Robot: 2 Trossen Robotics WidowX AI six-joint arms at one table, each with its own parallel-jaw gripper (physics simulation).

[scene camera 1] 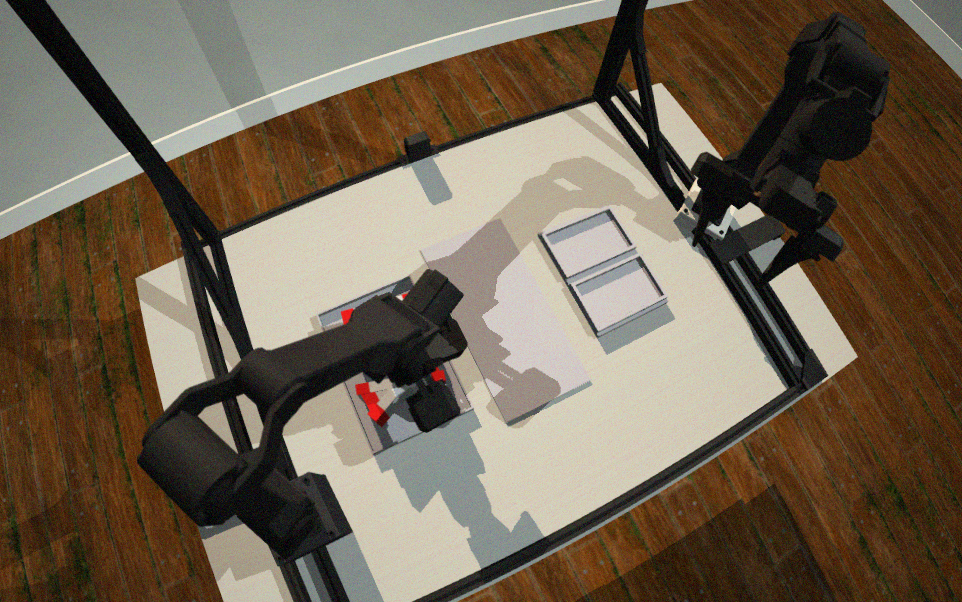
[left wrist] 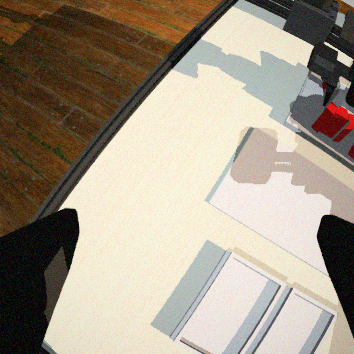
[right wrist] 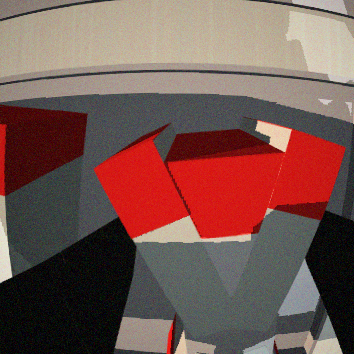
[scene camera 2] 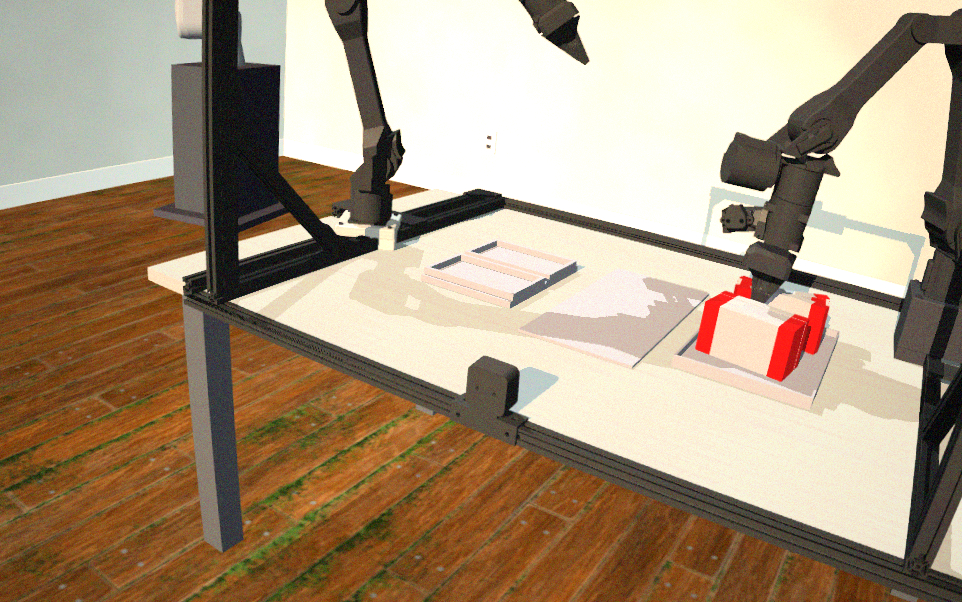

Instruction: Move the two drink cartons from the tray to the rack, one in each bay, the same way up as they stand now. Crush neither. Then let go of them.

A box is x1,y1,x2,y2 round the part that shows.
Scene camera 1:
my left gripper: [691,137,842,287]
my right gripper: [387,314,467,432]
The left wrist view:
my left gripper: [0,207,353,353]
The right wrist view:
my right gripper: [0,210,353,353]
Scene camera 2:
my left gripper: [518,0,589,64]
my right gripper: [720,193,812,302]
